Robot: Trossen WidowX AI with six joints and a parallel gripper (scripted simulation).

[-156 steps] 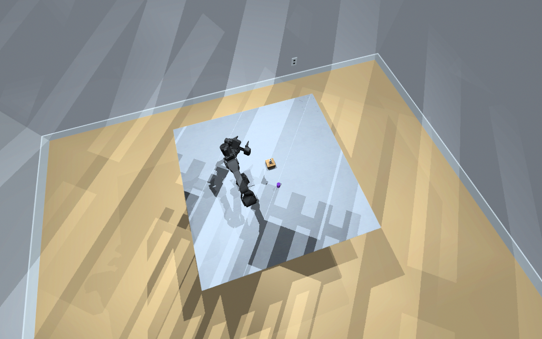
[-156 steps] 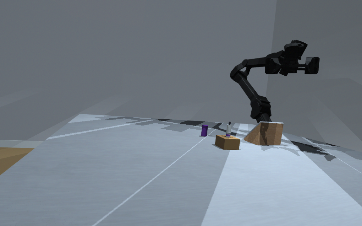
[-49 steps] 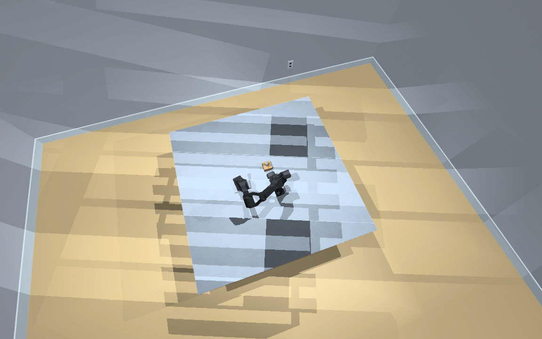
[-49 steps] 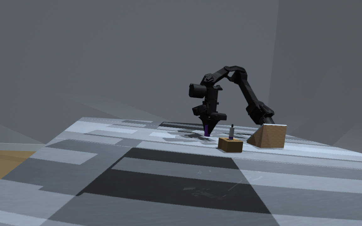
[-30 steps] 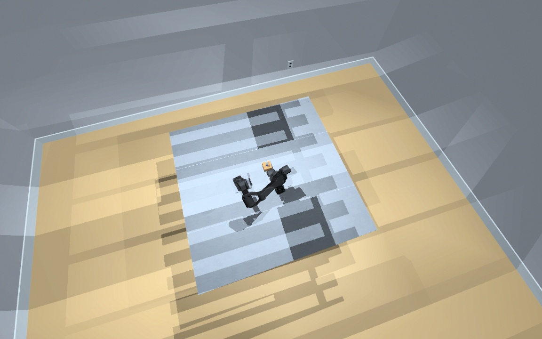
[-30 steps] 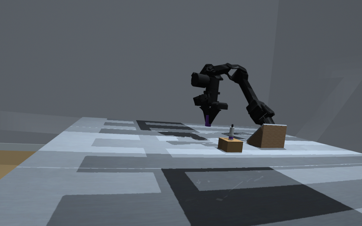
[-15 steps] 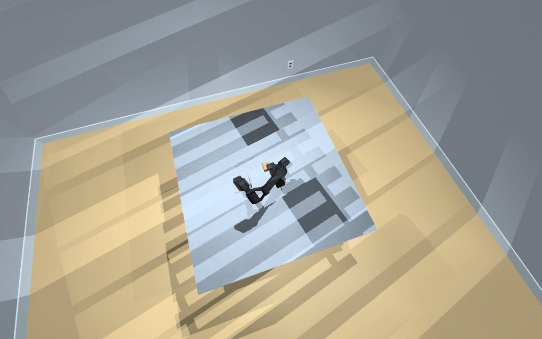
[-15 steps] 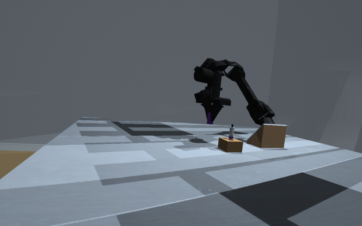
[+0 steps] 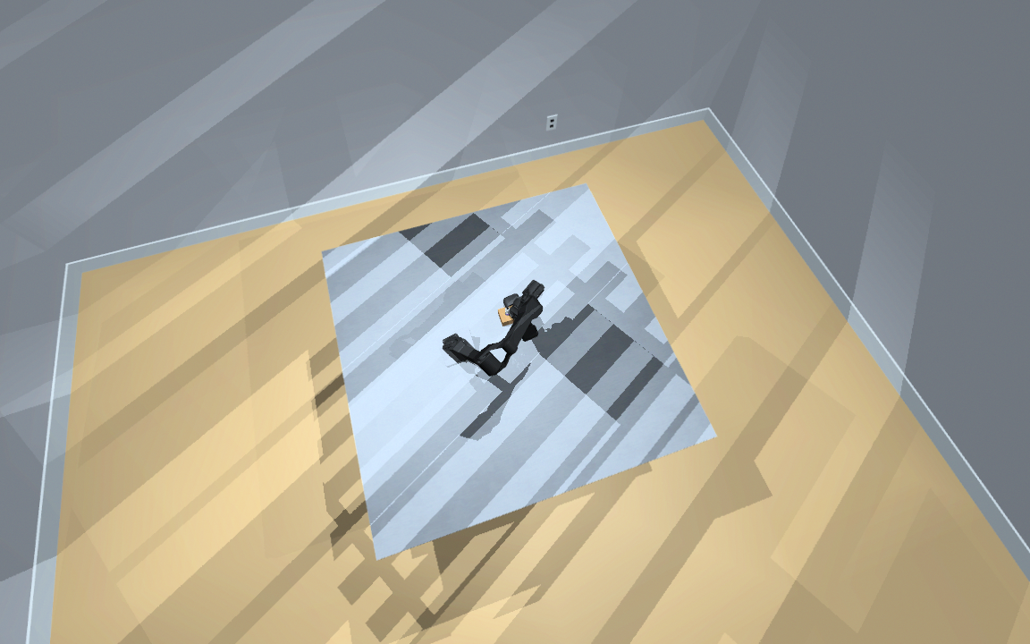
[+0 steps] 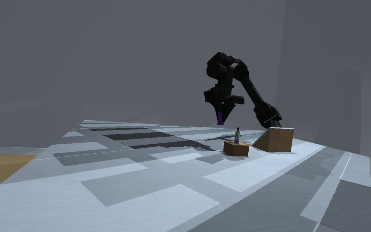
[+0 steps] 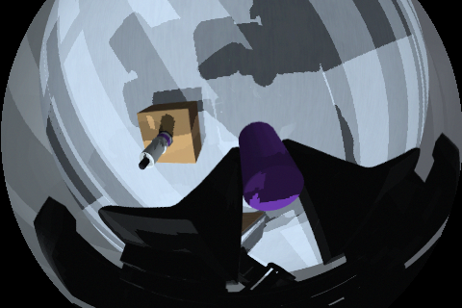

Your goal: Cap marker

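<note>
My gripper tip is now 10 cm to the right of the brown holder block, 9 cm above it and 1 cm past it. Also, from my gripper tip: purple cap (1 cm above).
</note>
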